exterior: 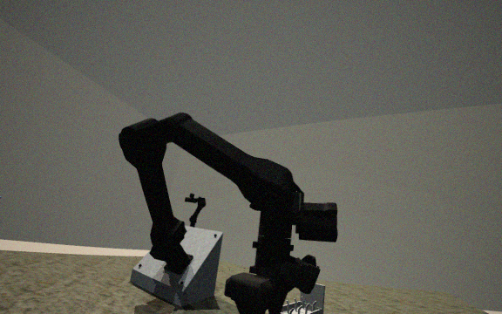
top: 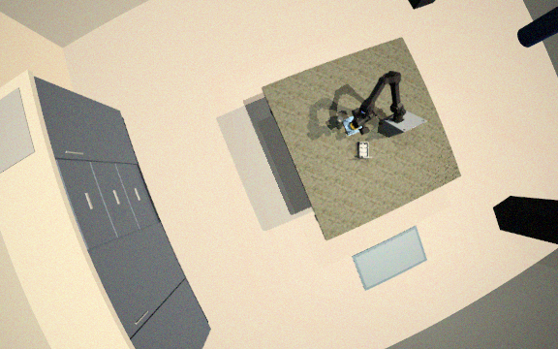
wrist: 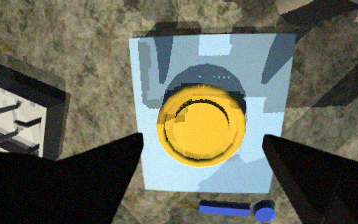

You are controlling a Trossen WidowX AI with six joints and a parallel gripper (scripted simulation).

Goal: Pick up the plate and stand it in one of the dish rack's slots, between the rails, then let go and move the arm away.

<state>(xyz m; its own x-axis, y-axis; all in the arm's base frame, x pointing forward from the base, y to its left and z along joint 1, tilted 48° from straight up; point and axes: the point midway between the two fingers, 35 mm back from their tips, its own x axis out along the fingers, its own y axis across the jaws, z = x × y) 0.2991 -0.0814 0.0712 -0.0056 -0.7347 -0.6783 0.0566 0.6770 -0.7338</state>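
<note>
Now: gripper tip 3 cm above the yellow plate. From my gripper tip the other things lie so: dish rack 20 cm to the left, 2 cm below, 2 cm ahead; then blue mat 4 cm below, 1 cm to the right; then pale object 10 cm ahead, 8 cm to the right, 2 cm below.
</note>
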